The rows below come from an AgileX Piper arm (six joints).
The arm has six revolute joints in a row. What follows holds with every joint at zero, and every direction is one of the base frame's. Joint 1 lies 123.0 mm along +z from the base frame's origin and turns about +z. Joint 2 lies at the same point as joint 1 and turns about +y. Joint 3 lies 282.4 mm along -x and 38.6 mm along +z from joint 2 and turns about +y. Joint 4 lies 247.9 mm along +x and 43.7 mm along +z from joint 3 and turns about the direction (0.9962, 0, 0.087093). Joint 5 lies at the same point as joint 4 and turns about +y. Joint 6 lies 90.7 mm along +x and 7.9 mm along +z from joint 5 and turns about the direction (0.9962, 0, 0.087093). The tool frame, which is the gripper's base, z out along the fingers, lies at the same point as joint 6; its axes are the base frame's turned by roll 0.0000, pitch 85.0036 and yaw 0.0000 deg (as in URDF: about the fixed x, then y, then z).
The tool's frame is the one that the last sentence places.
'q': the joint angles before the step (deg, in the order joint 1, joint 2, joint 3, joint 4, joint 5, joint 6). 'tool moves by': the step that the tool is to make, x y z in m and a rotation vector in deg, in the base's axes. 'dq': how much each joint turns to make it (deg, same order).
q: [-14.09, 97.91, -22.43, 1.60, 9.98, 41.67]
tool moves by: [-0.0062, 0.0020, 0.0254, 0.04, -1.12, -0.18]
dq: [0.00, -8.09, 0.00, 0.29, 7.02, 0.00]
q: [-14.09, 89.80, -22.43, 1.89, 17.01, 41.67]
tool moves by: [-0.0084, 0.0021, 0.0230, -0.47, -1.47, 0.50]
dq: [0.00, -7.69, 0.02, -0.47, 6.14, -0.01]
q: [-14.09, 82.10, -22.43, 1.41, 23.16, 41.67]
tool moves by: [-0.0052, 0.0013, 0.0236, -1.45, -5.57, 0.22]
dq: [-0.01, -7.82, 0.00, -0.08, 2.07, -0.14]
